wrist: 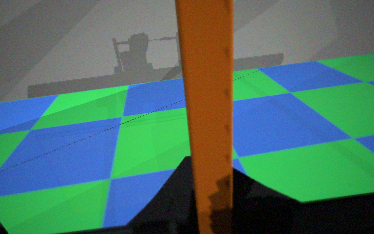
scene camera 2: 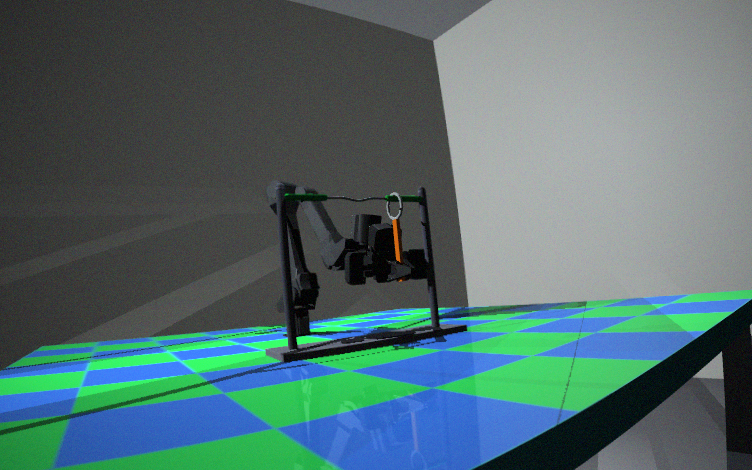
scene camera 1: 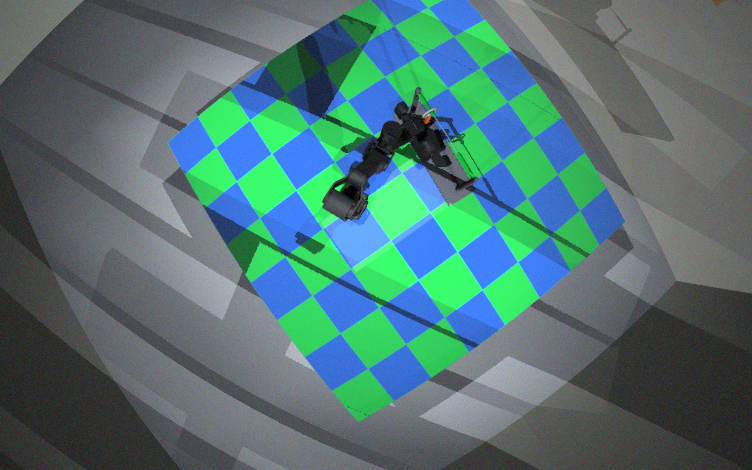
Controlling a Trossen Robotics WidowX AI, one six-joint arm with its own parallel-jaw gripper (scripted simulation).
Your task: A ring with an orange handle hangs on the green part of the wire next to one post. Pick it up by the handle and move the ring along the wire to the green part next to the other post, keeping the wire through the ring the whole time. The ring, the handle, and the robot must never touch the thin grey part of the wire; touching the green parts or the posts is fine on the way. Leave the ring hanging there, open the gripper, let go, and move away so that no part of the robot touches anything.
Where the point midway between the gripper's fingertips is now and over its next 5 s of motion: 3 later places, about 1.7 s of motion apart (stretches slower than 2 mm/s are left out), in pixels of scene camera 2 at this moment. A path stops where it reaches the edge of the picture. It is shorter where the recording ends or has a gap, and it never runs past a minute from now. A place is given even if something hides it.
My gripper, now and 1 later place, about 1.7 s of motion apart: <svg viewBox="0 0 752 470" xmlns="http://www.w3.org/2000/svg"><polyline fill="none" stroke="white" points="412,270 395,268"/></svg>
